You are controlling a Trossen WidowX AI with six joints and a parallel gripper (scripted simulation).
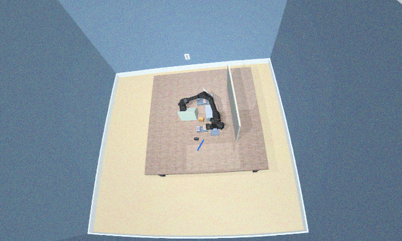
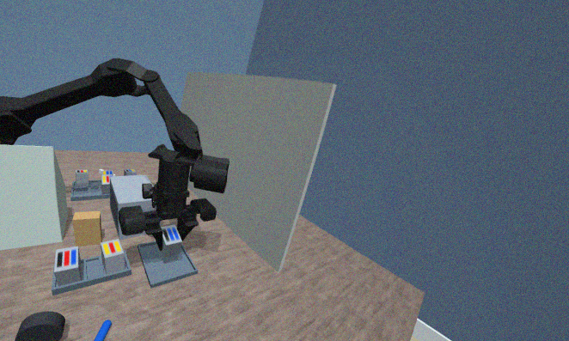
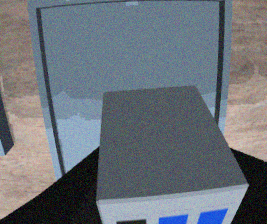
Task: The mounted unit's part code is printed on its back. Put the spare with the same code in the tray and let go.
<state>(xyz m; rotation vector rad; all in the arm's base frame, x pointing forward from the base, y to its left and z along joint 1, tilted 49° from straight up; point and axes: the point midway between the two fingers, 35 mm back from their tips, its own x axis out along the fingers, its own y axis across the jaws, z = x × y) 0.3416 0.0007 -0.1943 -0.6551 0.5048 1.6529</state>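
My gripper tip is 30 mm above the flat grey tray. The rest, counted from my gripper tip: holder 140 mm behind, 30 mm below; then grey spare block 30 mm above; then black puck 200 mm behind, 120 mm to the right, 10 mm below.
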